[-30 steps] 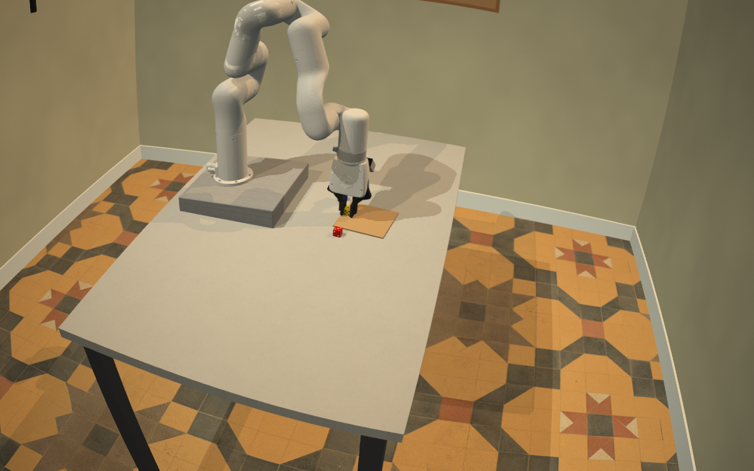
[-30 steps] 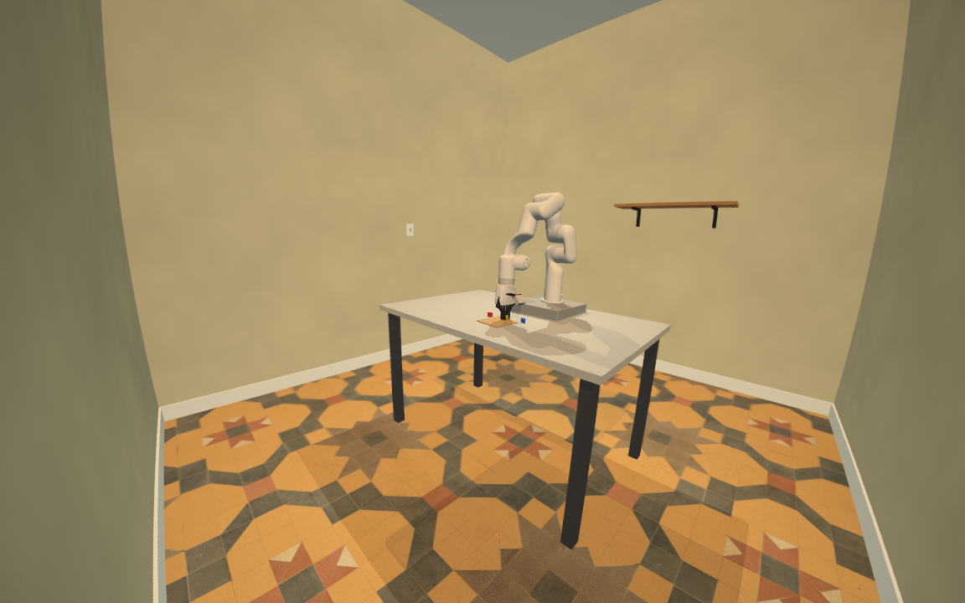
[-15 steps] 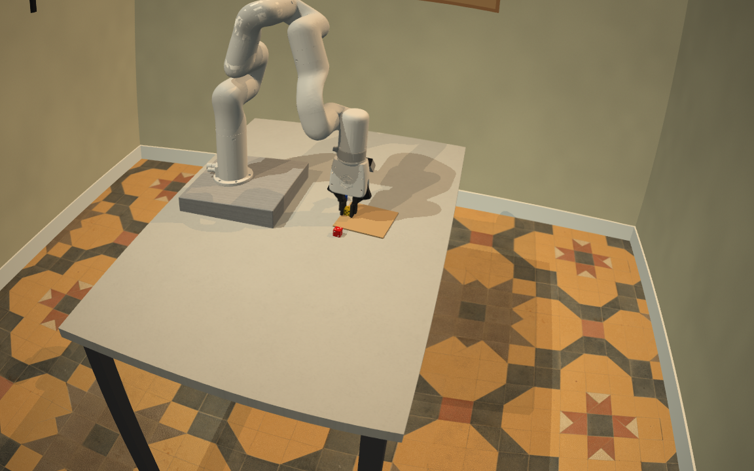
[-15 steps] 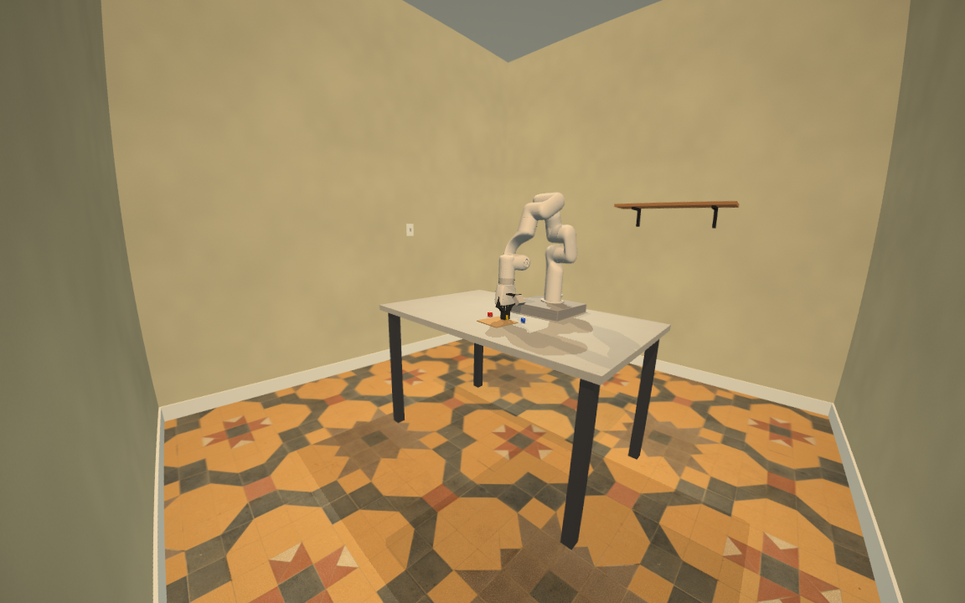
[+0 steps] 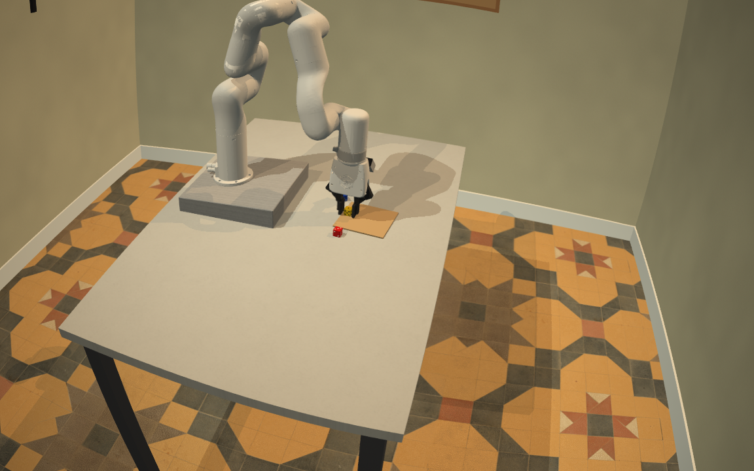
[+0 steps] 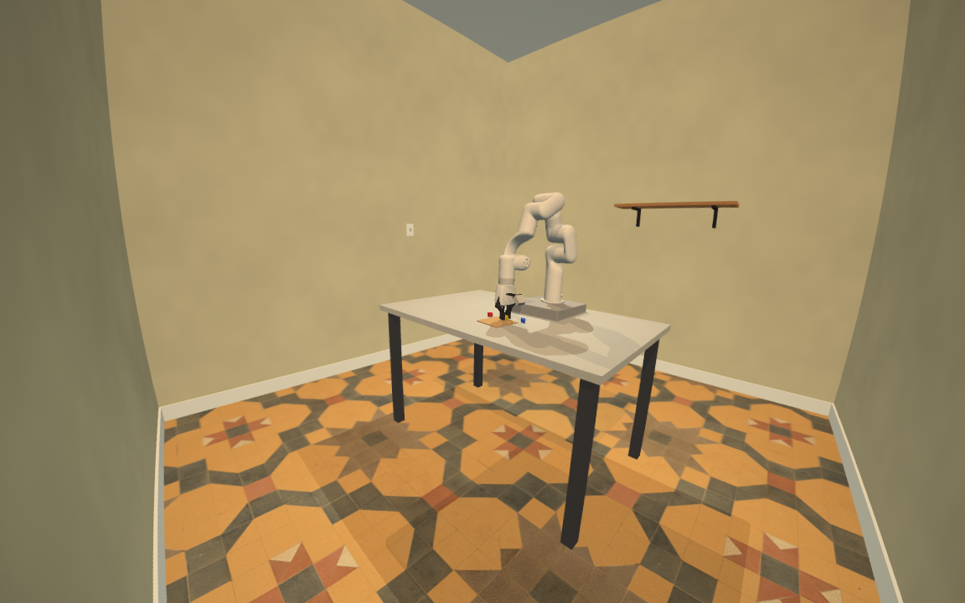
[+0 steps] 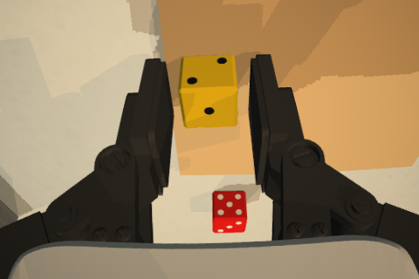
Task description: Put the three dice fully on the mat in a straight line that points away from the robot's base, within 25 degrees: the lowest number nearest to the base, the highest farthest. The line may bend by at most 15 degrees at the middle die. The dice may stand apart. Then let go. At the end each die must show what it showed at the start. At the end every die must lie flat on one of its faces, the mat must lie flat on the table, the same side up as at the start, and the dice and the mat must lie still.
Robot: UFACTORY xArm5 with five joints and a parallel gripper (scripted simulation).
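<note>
The yellow die lies 1 cm below my hand. Round my hand: red die (1 cm behind, 10 cm to the right, 2 cm below); then blue die (3 cm behind, 9 cm to the left, 2 cm below); then mat (5 cm ahead, 1 cm to the right, 2 cm below).
</note>
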